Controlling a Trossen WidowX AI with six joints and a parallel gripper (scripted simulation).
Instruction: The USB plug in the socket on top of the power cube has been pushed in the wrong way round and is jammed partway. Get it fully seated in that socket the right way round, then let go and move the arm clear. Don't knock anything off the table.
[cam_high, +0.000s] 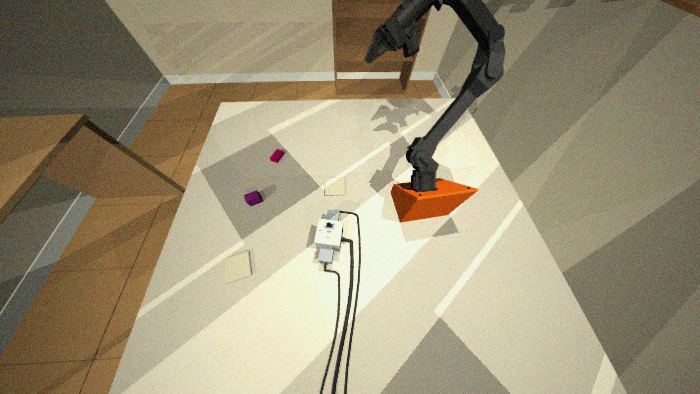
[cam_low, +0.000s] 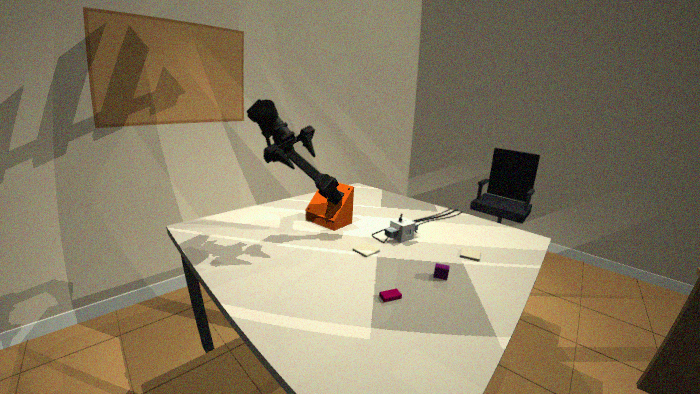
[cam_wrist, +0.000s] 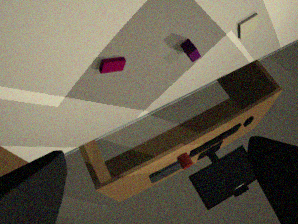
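The dark USB plug is 400 mm to the left of my gripper tip, 250 mm below it and 130 mm ahead of it. The rest, counted from my gripper tip: pale flat card (480 mm to the left, 420 mm ahead, 340 mm below).
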